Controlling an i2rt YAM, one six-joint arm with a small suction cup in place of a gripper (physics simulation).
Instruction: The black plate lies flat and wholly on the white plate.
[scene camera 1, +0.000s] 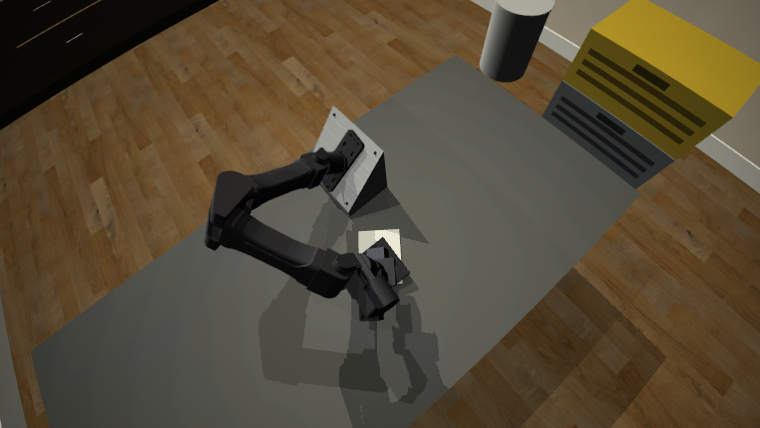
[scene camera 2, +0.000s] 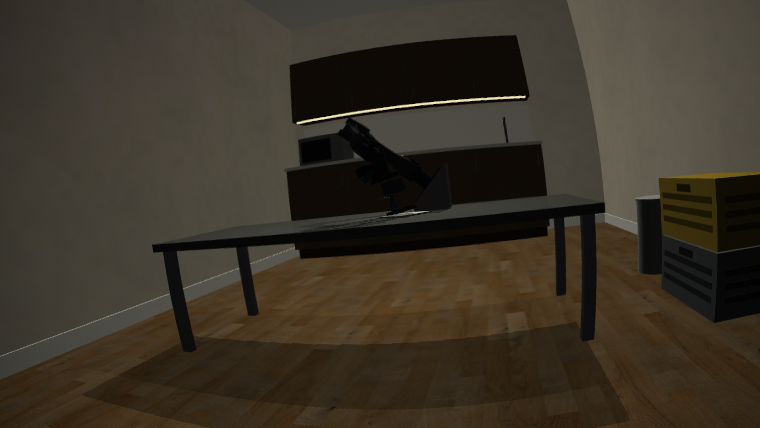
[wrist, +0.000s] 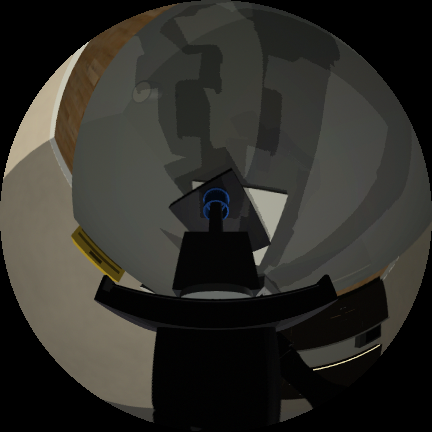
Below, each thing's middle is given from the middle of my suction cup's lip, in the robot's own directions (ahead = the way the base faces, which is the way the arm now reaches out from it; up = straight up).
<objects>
Right now my suction cup is 40 mm past the black plate (wrist: 242, 216), 20 mm to the right of it and 10 mm above it. The rest, counted from my suction cup: white plate (scene camera 1: 366, 238) (70 mm behind, 20 mm to the left, 30 mm below).
</objects>
